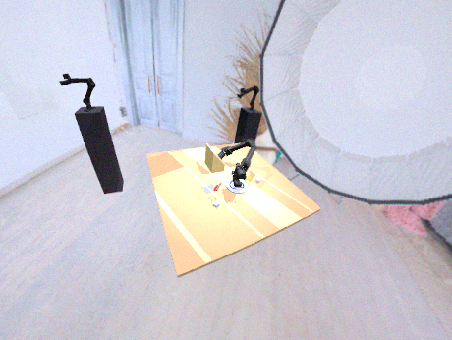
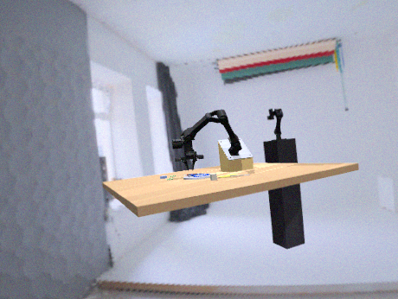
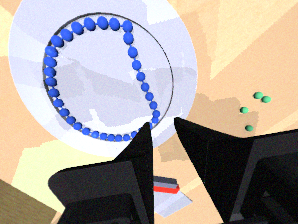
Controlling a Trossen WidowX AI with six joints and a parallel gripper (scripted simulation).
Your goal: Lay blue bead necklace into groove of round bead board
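The round bead board lies 40 mm behind my gripper tip, 50 mm to the left of it and 40 mm below it. The rest, counted from my gripper tip: yellow flat piece 170 mm behind, 210 mm to the left, 40 mm below; pale blue cube 130 mm ahead, 220 mm to the right, 40 mm below; red-and-grey object 60 mm behind, 140 mm to the right, 40 mm below.
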